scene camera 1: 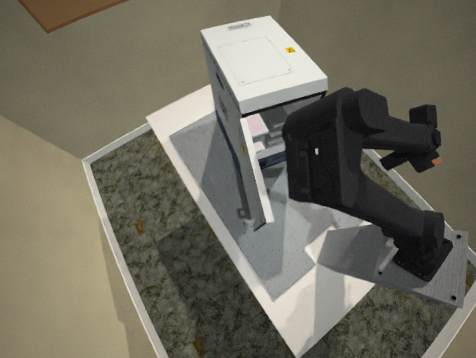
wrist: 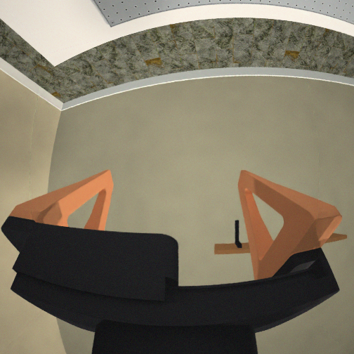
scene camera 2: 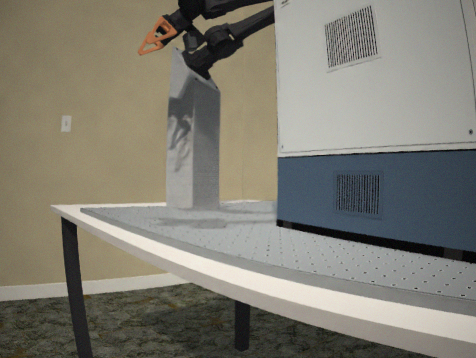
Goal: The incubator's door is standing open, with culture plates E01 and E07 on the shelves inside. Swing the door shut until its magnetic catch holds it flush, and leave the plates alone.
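Places are measured from the arm's base along level axes (x back, y left, z down), in millimetres.
Where they show: gripper, fingertip midpoint: (scene camera 2: 143, 48); arm's base, link origin: (scene camera 1: 421, 254) (scene camera 2: 194, 66).
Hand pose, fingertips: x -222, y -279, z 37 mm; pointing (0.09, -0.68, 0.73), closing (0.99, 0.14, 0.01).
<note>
Each offset is from my fingertips to the top centre of the thing. "pt": to the spot under its first point. Level surfaces: height alone.
The white incubator (scene camera 1: 272, 60) (scene camera 2: 305, 110) stands on the grey perforated board. Its door {pt dx -126, dy +577, dz -80 mm} (scene camera 1: 263, 197) is wide open, with its free edge towards the front of the board in scene camera 1. Two pinkish plates {dx -457, dy +382, dz +102 mm} (scene camera 1: 256, 125) {dx -457, dy +382, dz +244 mm} (scene camera 1: 258, 146) show inside, one above the other; their labels cannot be read. My gripper (wrist: 175, 176) (scene camera 2: 145, 45) is open and empty, its orange fingers wide apart. It is high up on the arm's far side from the door, well away from the door and touching nothing. The door and plates do not show in the wrist view.
My black arm (scene camera 1: 325, 150) bends in front of the incubator's opening in scene camera 1 and hides part of it. Its base stands on a grey pedestal (scene camera 1: 350, 250) (scene camera 2: 205, 150). The perforated board {dz +436 mm} (scene camera 1: 272, 272) (scene camera 2: 240, 250) lies on the white table {dz +449 mm} (scene camera 1: 295, 320) (scene camera 2: 350, 305).
</note>
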